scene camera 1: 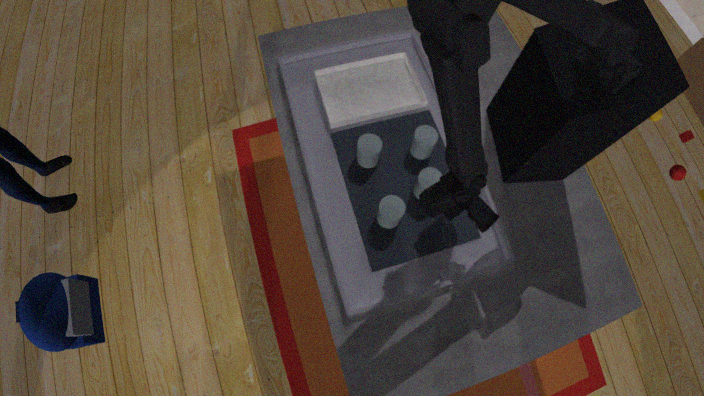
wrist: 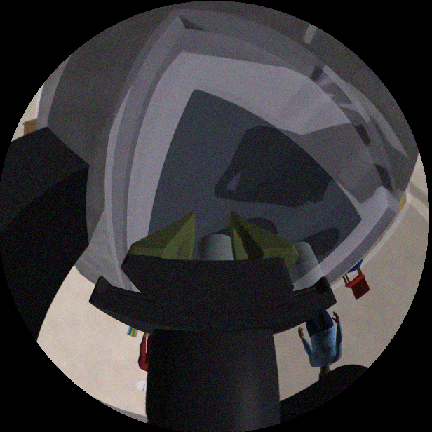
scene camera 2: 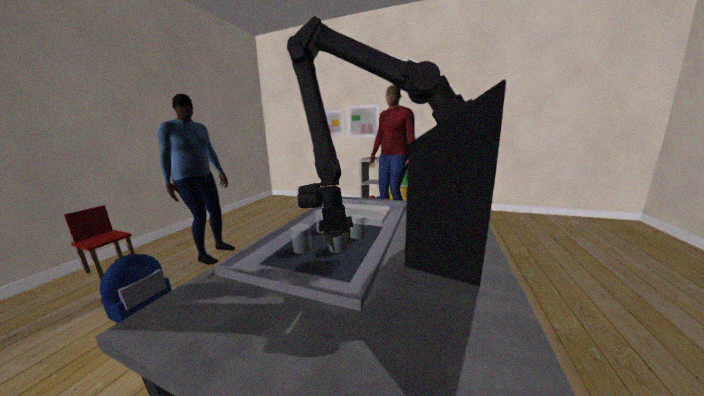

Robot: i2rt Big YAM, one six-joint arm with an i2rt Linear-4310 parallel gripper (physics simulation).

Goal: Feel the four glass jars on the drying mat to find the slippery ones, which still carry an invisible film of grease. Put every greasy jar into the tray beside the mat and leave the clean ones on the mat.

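Places are measured from the arm's base along level axes (x back, y right, z up), in millimetres.
Pixels of known places: gripper, fingertip midpoint: (scene camera 2: 340, 250); arm's base at its link origin: (scene camera 1: 607, 64) (scene camera 2: 454, 119).
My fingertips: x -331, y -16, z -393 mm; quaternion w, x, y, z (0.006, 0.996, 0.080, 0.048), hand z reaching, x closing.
Ahead of a thing's pixels: the offset from my fingertips to its middle. "spot": to the spot under its first point. Level surfaces: height alone.
Four pale glass jars stand upright on the dark mat {dz -32 mm} (scene camera 1: 400, 175) (scene camera 2: 345, 270) (wrist: 200, 150). In scene camera 1, two jars {dx -98, dy +240, dz +11 mm} (scene camera 1: 369, 150) {dx +46, dy +185, dz +11 mm} (scene camera 1: 424, 142) stand near the tray and another jar {dx -144, dy +67, dz +11 mm} (scene camera 1: 391, 211) stands farther off. The fourth jar {dx -18, dy +79, dz +11 mm} (scene camera 1: 428, 181) (scene camera 2: 340, 244) (wrist: 216, 247) is partly hidden by the gripper. My gripper (scene camera 2: 333, 243) (wrist: 212, 216) is low over the mat, partly open and empty, its green fingers a narrow gap apart. The fourth jar shows beyond that gap, on the tray side; contact cannot be told. The pale tray {spot: dx -115, dy +467, dz -33 mm} (scene camera 1: 322, 102) adjoins the mat and holds no jar.
A raised grey border (scene camera 1: 320, 210) (scene camera 2: 290, 290) surrounds the mat and tray. A large black block (scene camera 1: 530, 110) (scene camera 2: 450, 200) stands beside it on the table {dz -36 mm} (scene camera 2: 500, 325). Two people (scene camera 2: 187, 155) (scene camera 2: 395, 130), a red chair (scene camera 2: 97, 230) and a blue backpack (scene camera 1: 50, 310) (scene camera 2: 131, 280) are beyond the table.
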